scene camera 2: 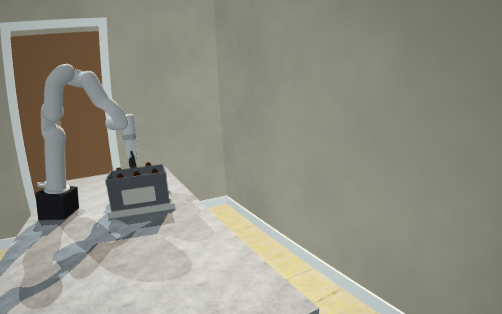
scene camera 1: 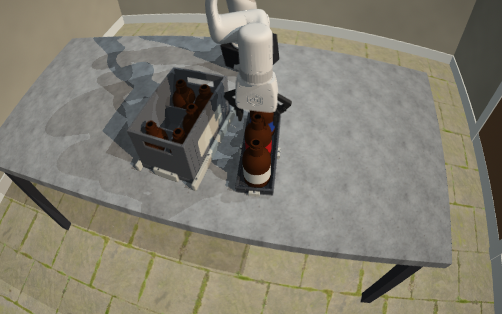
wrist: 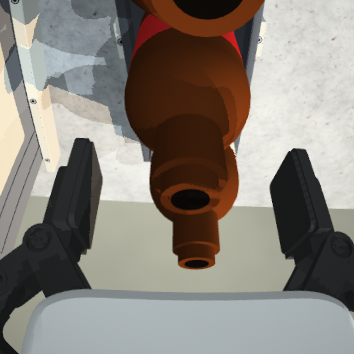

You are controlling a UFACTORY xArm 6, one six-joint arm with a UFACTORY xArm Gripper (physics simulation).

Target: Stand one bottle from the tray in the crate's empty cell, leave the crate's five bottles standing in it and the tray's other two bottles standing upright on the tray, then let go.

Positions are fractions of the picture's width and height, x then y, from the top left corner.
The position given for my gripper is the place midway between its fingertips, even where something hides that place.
I see my gripper (wrist: 0.54,0.46) and a red-labelled brown bottle (wrist: 0.53,0.28).
